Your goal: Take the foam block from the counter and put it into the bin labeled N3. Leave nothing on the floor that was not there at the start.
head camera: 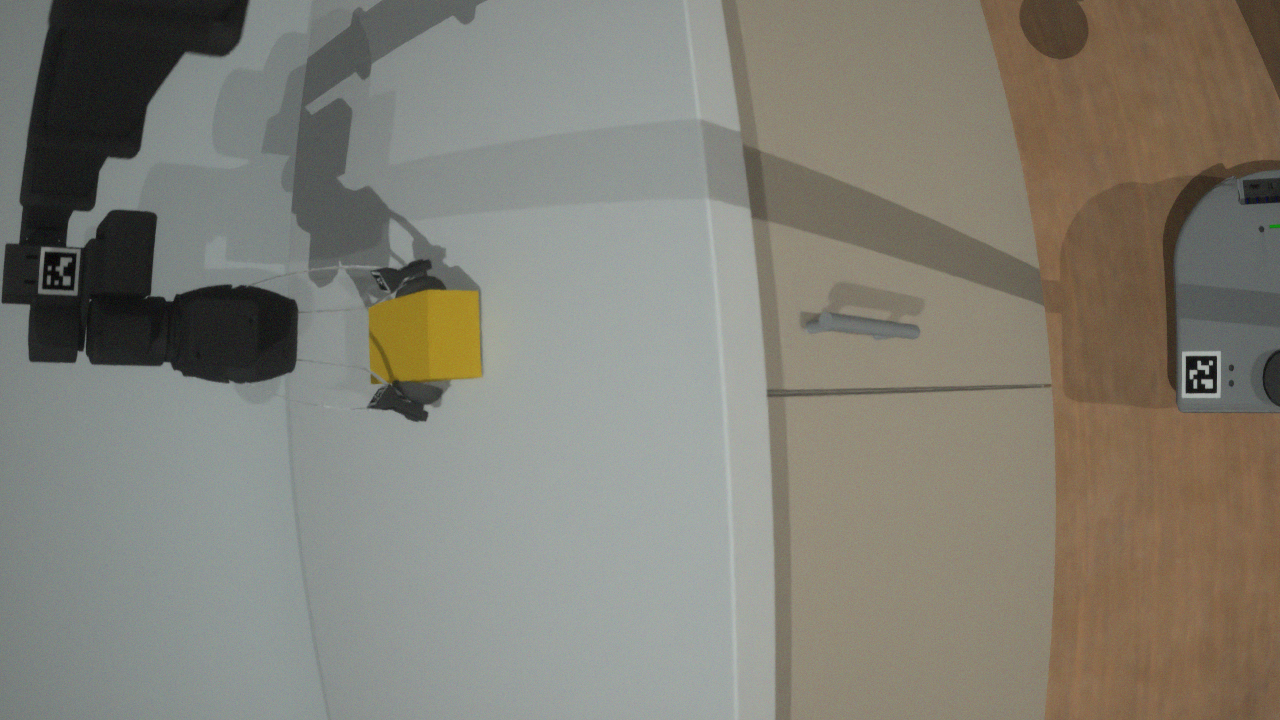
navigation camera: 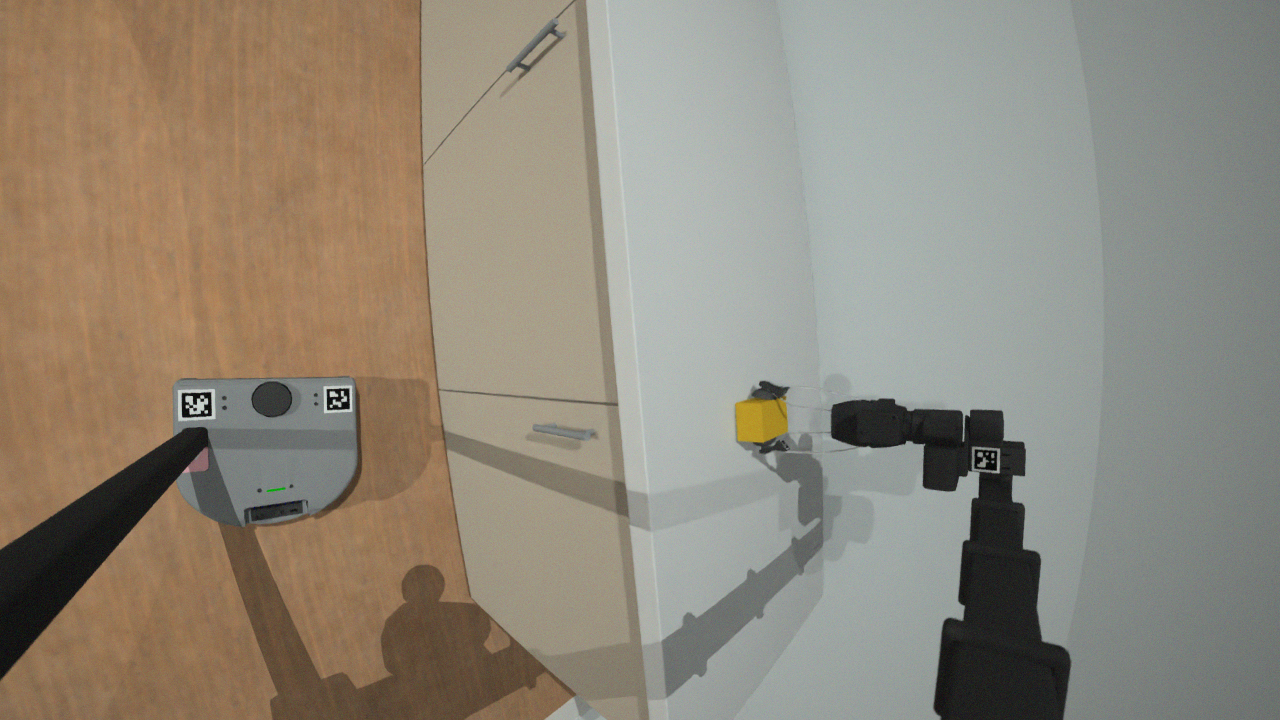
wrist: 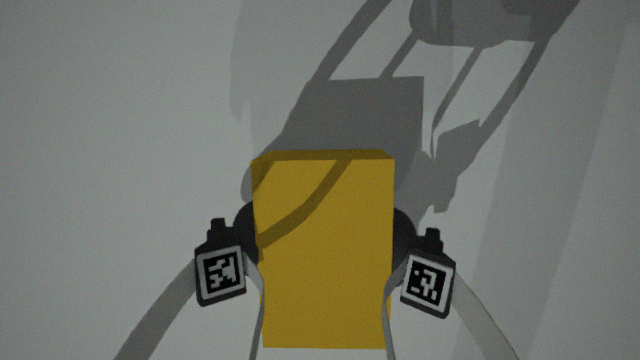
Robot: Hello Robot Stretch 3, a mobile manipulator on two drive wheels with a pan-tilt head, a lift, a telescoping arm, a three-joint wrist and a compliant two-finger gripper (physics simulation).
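Seen in the pictures: gripper, fingertip midpoint: (head camera: 439, 340) (navigation camera: 753, 416) (wrist: 324, 230); robot's base, origin of the base link: (navigation camera: 272, 397).
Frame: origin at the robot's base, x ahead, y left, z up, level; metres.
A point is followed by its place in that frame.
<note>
The yellow foam block (head camera: 454, 333) {x -0.026, y -0.560, z 0.936 m} (navigation camera: 750, 420) {x -0.023, y -0.560, z 0.939 m} (wrist: 325, 300) {x -0.024, y -0.586, z 0.959 m} is upright on the pale grey counter (head camera: 581, 501) {x 0.079, y -0.459, z 0.910 m} (navigation camera: 707, 268) {x 0.205, y -0.494, z 0.910 m} (wrist: 100, 100) {x 0.108, y -0.674, z 0.910 m}, a little in from the counter's back edge. My gripper (head camera: 419, 338) {x -0.023, y -0.605, z 0.919 m} (navigation camera: 769, 418) {x -0.023, y -0.605, z 0.919 m} (wrist: 324, 230) {x -0.023, y -0.605, z 0.919 m} is shut on the block, with one dark fingertip pad against each side. The wrist reaches in from the wall side. I see no gap between block and counter. The block's underside is hidden. The bin labeled N3 does not show in these views.
Beige cabinet fronts (head camera: 904, 537) {x 0.130, y -0.359, z 0.656 m} (navigation camera: 528, 250) {x 0.258, y -0.346, z 0.659 m} with a grey bar handle (head camera: 872, 325) {x -0.033, y -0.344, z 0.754 m} (navigation camera: 559, 431) {x -0.031, y -0.344, z 0.749 m} are below the counter's front edge. My grey base (head camera: 1221, 268) {x -0.138, y -0.095, z 0.160 m} (navigation camera: 268, 456) {x -0.117, y 0.010, z 0.159 m} stands on the wooden floor (head camera: 1163, 555) {x 0.270, y -0.190, z 0.000 m} (navigation camera: 223, 179) {x 0.519, y 0.121, z 0.000 m}. A pale wall rises behind the counter. My arm (head camera: 98, 89) {x -0.087, y -0.317, z 1.259 m} (navigation camera: 998, 591) {x -0.087, y -0.315, z 1.254 m} extends over it.
</note>
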